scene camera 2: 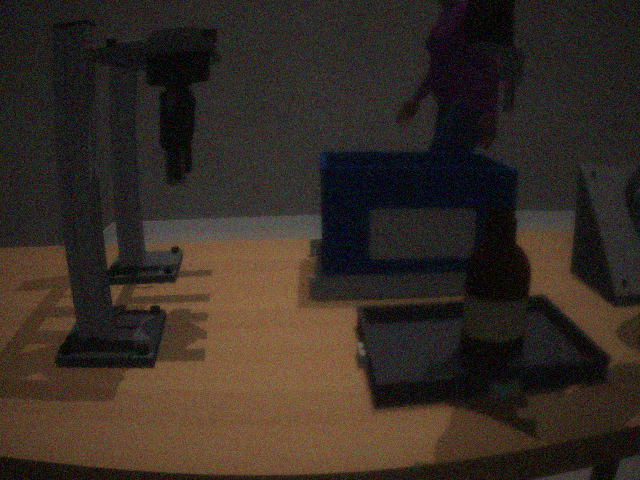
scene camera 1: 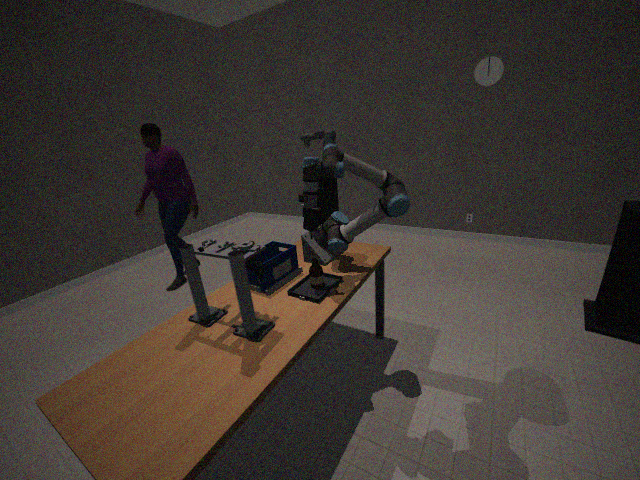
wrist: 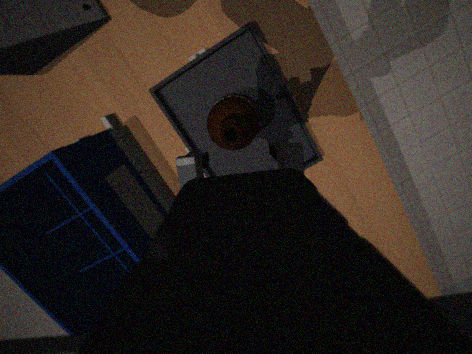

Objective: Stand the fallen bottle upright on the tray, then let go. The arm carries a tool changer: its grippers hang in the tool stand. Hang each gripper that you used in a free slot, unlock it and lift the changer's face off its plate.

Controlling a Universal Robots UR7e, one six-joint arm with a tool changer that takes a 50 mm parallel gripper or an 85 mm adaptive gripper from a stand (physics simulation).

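Places are measured from the arm's base along level axes (x right, y ahead, z up), in millimetres.
Pixels of known places: arm's base at its link origin: [scene camera 1: 322,237].
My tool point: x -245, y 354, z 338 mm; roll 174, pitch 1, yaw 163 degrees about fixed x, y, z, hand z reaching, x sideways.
For each thing: its top centre in the pictures, then the offset to it from my tool point.
- dark brown bottle at its top centre: [scene camera 2: 503,209] [wrist: 232,133] [scene camera 1: 314,258] dx +10, dy -4, dz -299 mm
- blue crate at its top centre: [scene camera 2: 413,158] [wrist: 69,266] [scene camera 1: 268,251] dx +290, dy +72, dz -284 mm
The dark brown bottle [scene camera 1: 316,281] [scene camera 2: 498,273] [wrist: 225,112] rests on its base on the black tray [scene camera 1: 302,290] [scene camera 2: 413,356] [wrist: 192,87], neck up. It seems to lean somewhat toward scene camera 2; the exact tilt is hard to tell in the dim light. My gripper [scene camera 2: 505,103] [wrist: 240,159] is open and empty, above the bottle, with fingers apart and clear of the neck. In scene camera 1 its fingertips are hidden behind the arm. The tool stand [scene camera 1: 242,289] [scene camera 2: 82,206] holds another gripper [scene camera 2: 178,178], hanging fingers down. Its slots are too dark to tell apart.
A blue crate [scene camera 1: 266,273] [scene camera 2: 341,217] [wrist: 90,205] stands beside the tray, on the wall side. The arm's slanted base bracket [scene camera 2: 607,232] [wrist: 45,25] is near the tray's other end. A person [scene camera 1: 168,175] [scene camera 2: 460,67] walks behind the table.
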